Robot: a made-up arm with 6 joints. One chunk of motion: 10 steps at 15 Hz.
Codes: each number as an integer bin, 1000 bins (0 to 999) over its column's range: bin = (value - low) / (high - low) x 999, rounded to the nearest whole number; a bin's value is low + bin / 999 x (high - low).
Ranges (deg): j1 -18..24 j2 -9..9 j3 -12..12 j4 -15..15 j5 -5..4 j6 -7..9
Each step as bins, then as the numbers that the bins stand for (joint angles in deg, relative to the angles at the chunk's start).
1 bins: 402 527 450 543 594 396
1 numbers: -1.10 0.50 -1.19 1.31 0.35 -0.66
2 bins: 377 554 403 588 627 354
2 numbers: -2.15 0.98 -2.32 2.66 0.65 -1.33
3 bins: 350 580 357 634 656 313
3 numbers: -3.29 1.45 -3.42 4.04 0.91 -1.99
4 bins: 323 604 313 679 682 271
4 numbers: -4.42 1.88 -4.48 5.39 1.14 -2.66
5 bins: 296 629 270 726 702 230
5 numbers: -5.56 2.33 -5.51 6.80 1.32 -3.32
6 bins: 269 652 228 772 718 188
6 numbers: -6.69 2.75 -6.52 8.18 1.47 -3.99
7 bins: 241 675 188 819 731 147
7 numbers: -7.87 3.16 -7.48 9.59 1.59 -4.65
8 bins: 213 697 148 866 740 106
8 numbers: -9.05 3.56 -8.44 11.01 1.67 -5.30
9 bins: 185 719 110 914 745 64
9 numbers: -10.22 3.95 -9.36 12.45 1.71 -5.97
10 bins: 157 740 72 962 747 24
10 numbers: -11.40 4.33 -10.27 13.89 1.73 -6.62
